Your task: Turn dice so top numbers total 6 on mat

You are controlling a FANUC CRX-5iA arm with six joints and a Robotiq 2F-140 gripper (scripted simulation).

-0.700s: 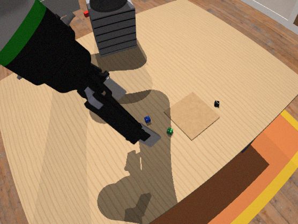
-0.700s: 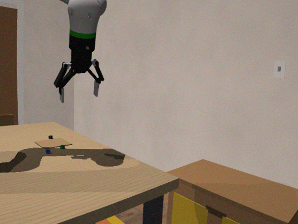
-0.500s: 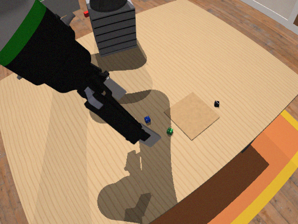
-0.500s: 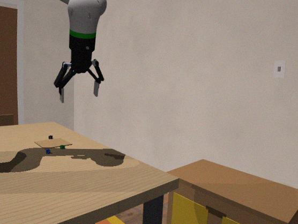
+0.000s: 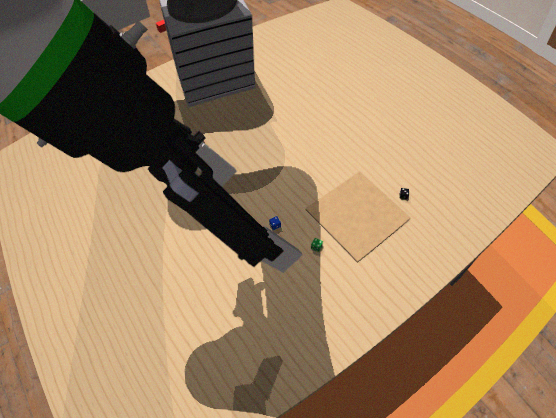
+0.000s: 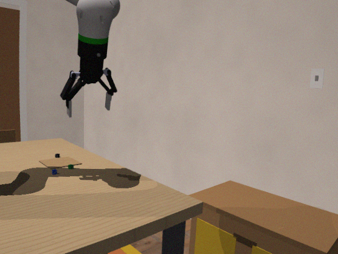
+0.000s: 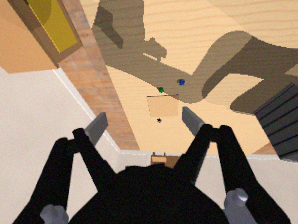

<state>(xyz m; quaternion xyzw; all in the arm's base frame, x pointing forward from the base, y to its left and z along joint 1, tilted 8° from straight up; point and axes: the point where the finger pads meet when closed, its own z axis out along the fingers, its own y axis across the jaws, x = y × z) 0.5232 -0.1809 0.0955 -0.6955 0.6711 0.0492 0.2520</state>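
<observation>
The blue die lies 24 cm below my hand, 11 cm behind it and 9 cm to the left of it. The rest, counted from my hand: green die (24 cm below, 12 cm to the left, 3 cm behind); tan mat (25 cm below, 23 cm to the left, 4 cm behind); black die (33 cm to the left, 24 cm below, 2 cm behind).
</observation>
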